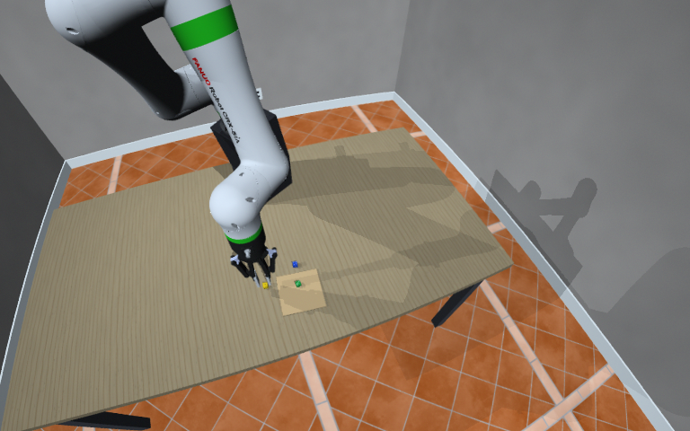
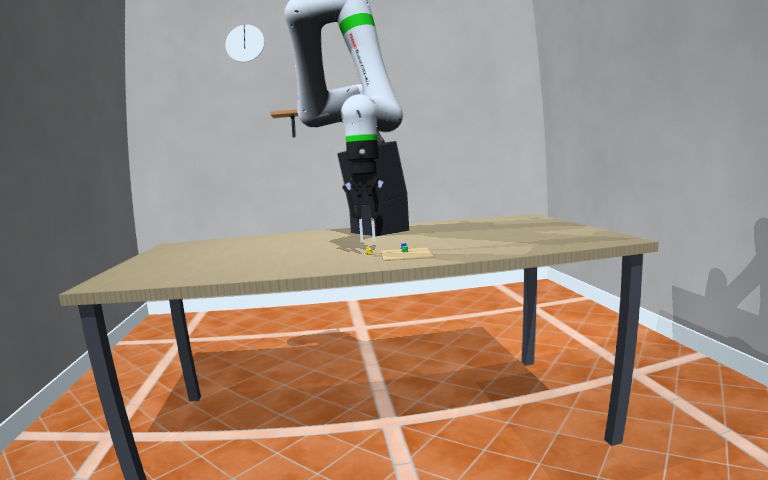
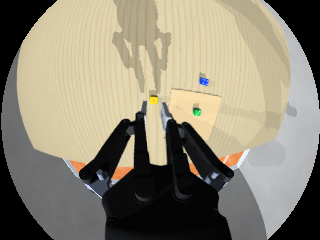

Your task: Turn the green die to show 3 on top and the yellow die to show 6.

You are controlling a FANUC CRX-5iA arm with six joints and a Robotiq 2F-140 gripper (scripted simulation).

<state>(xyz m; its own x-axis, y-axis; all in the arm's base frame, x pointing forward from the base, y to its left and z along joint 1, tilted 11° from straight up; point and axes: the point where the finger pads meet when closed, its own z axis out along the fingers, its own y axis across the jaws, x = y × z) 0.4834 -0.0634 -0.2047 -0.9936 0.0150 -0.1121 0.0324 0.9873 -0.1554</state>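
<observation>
My gripper is now 7 cm above the yellow die and 1 cm past it. From my hand the other things lie so: tan mat: 11 cm to the left, 7 cm below, 4 cm ahead; blue die: 11 cm to the left, 7 cm below, 6 cm behind; green die: 11 cm to the left, 6 cm below, 2 cm ahead.
</observation>
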